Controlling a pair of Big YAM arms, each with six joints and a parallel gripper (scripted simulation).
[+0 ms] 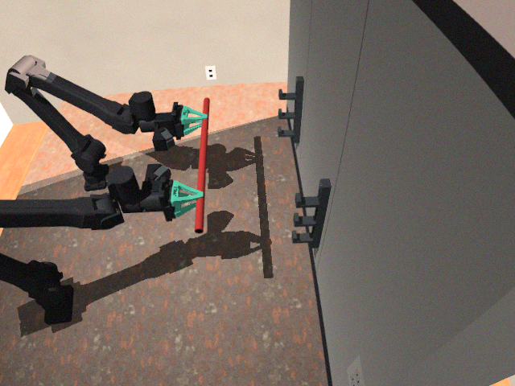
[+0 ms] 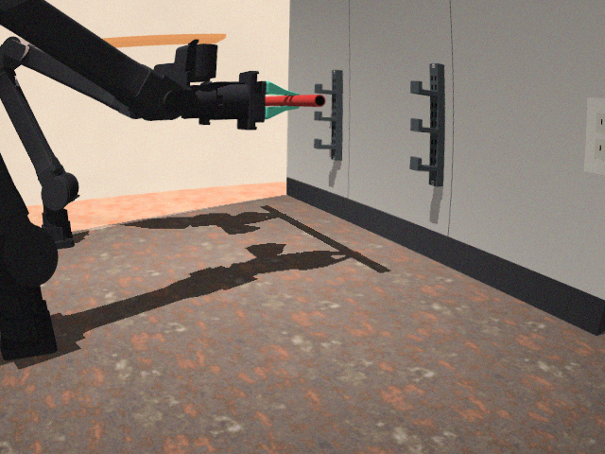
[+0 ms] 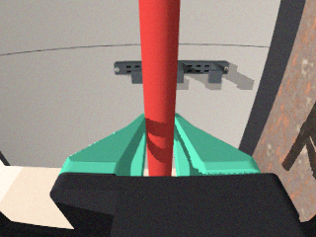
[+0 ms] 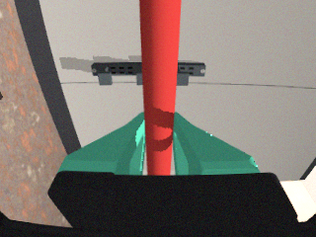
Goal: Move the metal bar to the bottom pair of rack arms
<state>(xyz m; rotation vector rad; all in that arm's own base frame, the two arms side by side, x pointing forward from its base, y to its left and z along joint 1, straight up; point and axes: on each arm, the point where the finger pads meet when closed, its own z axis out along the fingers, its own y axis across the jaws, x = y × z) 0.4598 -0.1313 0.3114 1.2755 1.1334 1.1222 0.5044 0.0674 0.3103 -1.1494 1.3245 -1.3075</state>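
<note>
The red metal bar lies 15 cm to the right of my left hand and 1 cm ahead of it. The rest, counted from my left hand: grey wall (45 cm ahead, 18 cm to the right, 14 cm above); dark baseboard (30 cm ahead, 28 cm below, 19 cm to the right).
Now: right hand 150 mm to the right of the red metal bar. Also, from my right hand: grey wall: 440 mm ahead, 140 mm above, 120 mm to the left; then dark baseboard: 290 mm ahead, 280 mm below, 110 mm to the left.
</note>
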